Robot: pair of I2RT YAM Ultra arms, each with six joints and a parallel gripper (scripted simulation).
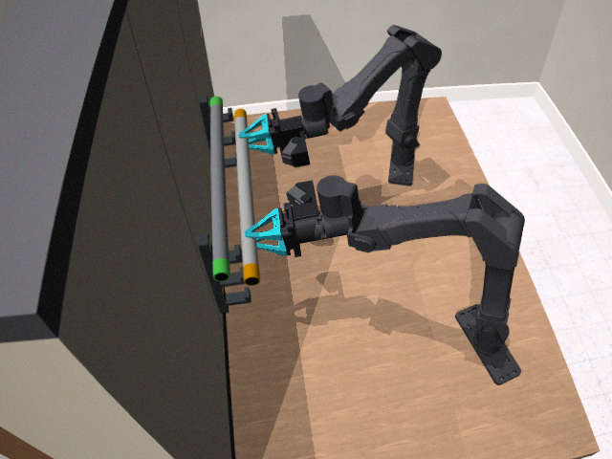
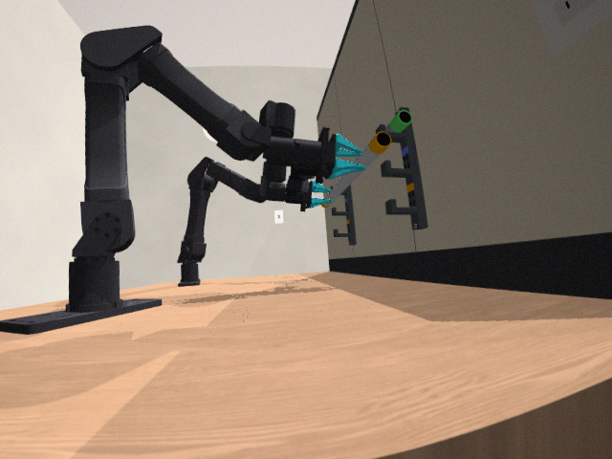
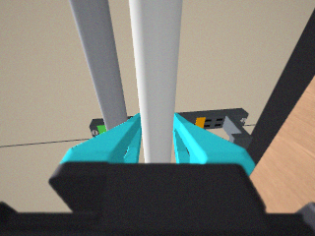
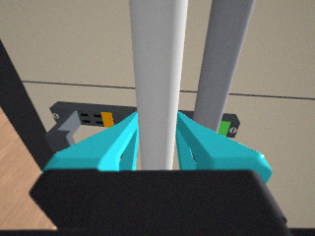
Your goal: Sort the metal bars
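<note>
The orange-ended bar lies 15 cm to the left of my right hand and 2 cm ahead of it. Also, from my right hand: black baseboard 23 cm below, 18 cm to the left, 11 cm ahead; then dark wall panel 17 cm to the left, 17 cm ahead, 17 cm above; then green-ended bar 15 cm to the left, 7 cm ahead, 5 cm above.
The orange-ended bar is 150 mm to the right of my left hand and 10 mm behind it. From my left hand the other things lie so: black baseboard: 230 mm below, 120 mm to the right, 80 mm ahead; dark wall panel: 170 mm above, 140 mm ahead, 120 mm to the right; green-ended bar: 140 mm to the right, 50 mm above, 40 mm ahead.
</note>
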